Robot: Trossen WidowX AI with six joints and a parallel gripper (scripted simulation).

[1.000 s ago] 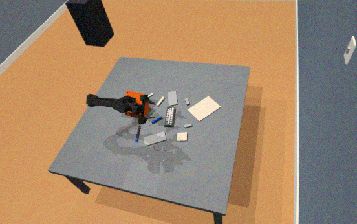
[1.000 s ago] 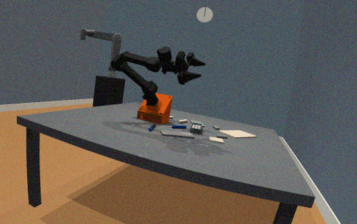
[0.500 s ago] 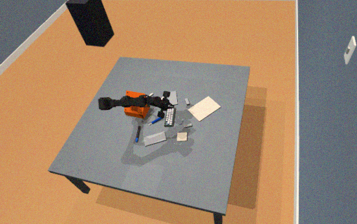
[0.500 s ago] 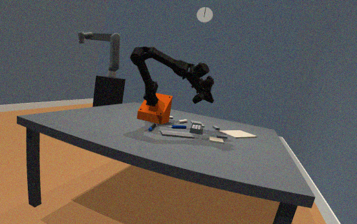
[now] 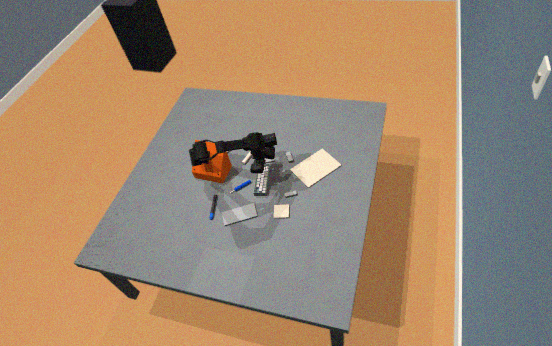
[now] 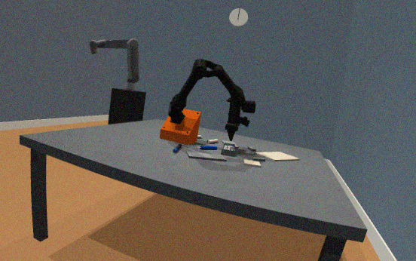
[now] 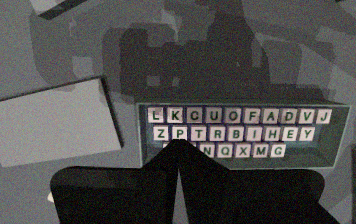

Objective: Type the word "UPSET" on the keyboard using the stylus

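My gripper tip is now 140 mm to the left of the blue stylus, 100 mm past it and 40 mm above it. Also, from my gripper tip: cream square 210 mm to the right, 170 mm ahead, 40 mm below; grey slab 140 mm to the left, 40 mm below, 40 mm behind; cream sheet 250 mm ahead, 90 mm to the left, 40 mm below.
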